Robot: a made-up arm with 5 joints. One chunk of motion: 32 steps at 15 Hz.
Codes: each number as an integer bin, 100 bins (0 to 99) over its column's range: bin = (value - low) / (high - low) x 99, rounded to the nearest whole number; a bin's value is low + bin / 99 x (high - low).
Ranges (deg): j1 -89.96..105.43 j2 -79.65..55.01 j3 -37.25..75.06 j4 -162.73..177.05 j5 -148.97..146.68
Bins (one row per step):
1: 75 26 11 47 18
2: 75 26 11 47 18
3: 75 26 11 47 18
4: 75 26 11 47 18
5: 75 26 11 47 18
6: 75 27 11 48 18
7: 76 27 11 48 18
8: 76 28 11 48 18
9: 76 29 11 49 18
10: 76 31 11 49 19
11: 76 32 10 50 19
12: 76 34 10 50 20
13: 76 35 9 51 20
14: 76 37 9 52 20
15: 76 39 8 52 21
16: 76 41 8 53 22
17: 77 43 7 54 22
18: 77 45 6 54 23
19: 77 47 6 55 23
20: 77 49 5 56 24
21: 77 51 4 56 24
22: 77 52 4 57 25
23: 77 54 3 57 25
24: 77 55 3 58 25
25: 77 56 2 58 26
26: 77 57 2 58 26
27: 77 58 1 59 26
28: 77 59 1 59 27
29: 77 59 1 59 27
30: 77 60 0 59 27
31: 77 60 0 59 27
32: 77 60 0 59 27
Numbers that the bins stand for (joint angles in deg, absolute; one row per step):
1: 58.06 -44.28 -24.77 -1.42 -95.22
2: 58.06 -44.28 -24.77 -1.42 -95.22
3: 58.06 -44.28 -24.77 -1.42 -95.22
4: 58.06 -44.28 -24.77 -1.42 -95.22
5: 58.06 -44.28 -24.77 -1.42 -95.22
6: 58.06 -42.92 -24.77 2.01 -95.22
7: 60.04 -42.92 -24.77 2.01 -95.22
8: 60.04 -41.56 -24.77 2.01 -95.22
9: 60.04 -40.20 -24.77 5.44 -95.22
10: 60.04 -37.48 -24.77 5.44 -92.23
11: 60.04 -36.12 -25.91 8.88 -92.23
12: 60.04 -33.40 -25.91 8.88 -89.24
13: 60.04 -32.04 -27.04 12.31 -89.24
14: 60.04 -29.32 -27.04 15.74 -89.24
15: 60.04 -26.60 -28.17 15.74 -86.26
16: 60.04 -23.88 -28.17 19.17 -83.27
17: 62.01 -21.16 -29.31 22.60 -83.27
18: 62.01 -18.44 -30.44 22.60 -80.28
19: 62.01 -15.72 -30.44 26.04 -80.28
20: 62.01 -13.00 -31.58 29.47 -77.30
21: 62.01 -10.28 -32.71 29.47 -77.30
22: 62.01 -8.92 -32.71 32.90 -74.31
23: 62.01 -6.20 -33.85 32.90 -74.31
24: 62.01 -4.84 -33.85 36.33 -74.31
25: 62.01 -3.48 -34.98 36.33 -71.32
26: 62.01 -2.12 -34.98 36.33 -71.32
27: 62.01 -0.76 -36.12 39.77 -71.32
28: 62.01 0.60 -36.12 39.77 -68.34
29: 62.01 0.60 -36.12 39.77 -68.34
30: 62.01 1.96 -37.25 39.77 -68.34
31: 62.01 1.96 -37.25 39.77 -68.34
32: 62.01 1.96 -37.25 39.77 -68.34

